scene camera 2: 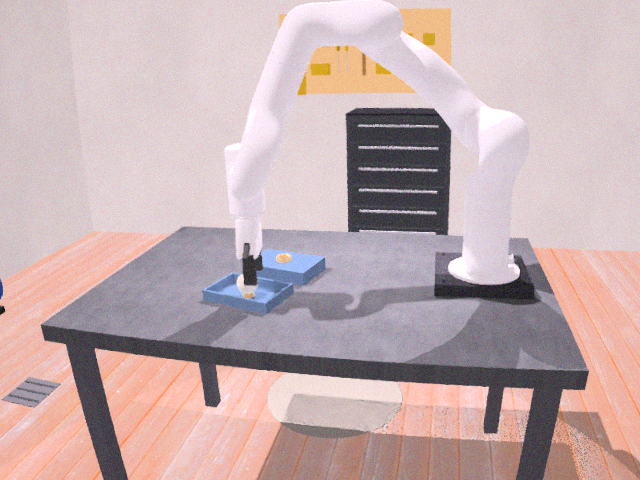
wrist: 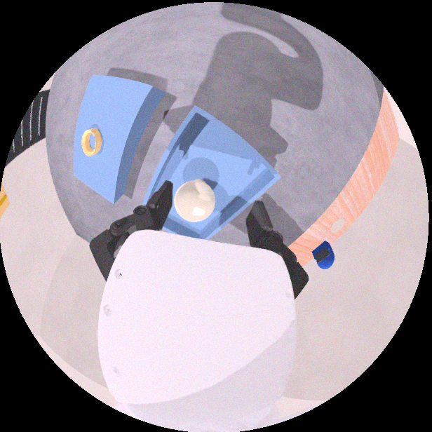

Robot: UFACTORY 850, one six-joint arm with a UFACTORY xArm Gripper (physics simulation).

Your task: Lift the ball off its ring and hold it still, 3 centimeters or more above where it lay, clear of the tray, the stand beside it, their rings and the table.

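Observation:
A cream ball (scene camera 2: 240,285) (wrist: 194,202) rests on a small yellow-orange ring (scene camera 2: 249,296) inside a shallow blue tray (scene camera 2: 278,299) (wrist: 230,142). My gripper (scene camera 2: 250,282) (wrist: 212,201) is open and empty, pointing down over the tray. In the scene view a black finger stands in front of the ball and covers its right part. In the wrist view the ball lies between the two fingers' directions, much closer to the left finger, with a wide gap to the right one. Whether a finger touches it I cannot tell. The ball hides most of its ring in the wrist view.
A blue stand (scene camera 2: 306,265) (wrist: 116,110) with an empty yellow ring (scene camera 2: 283,260) (wrist: 85,143) on top is beside the tray, separated by a narrow gap. Both stand on the dark grey table (scene camera 2: 155,289) (wrist: 350,150). The arm's black base (scene camera 2: 449,289) is at the right.

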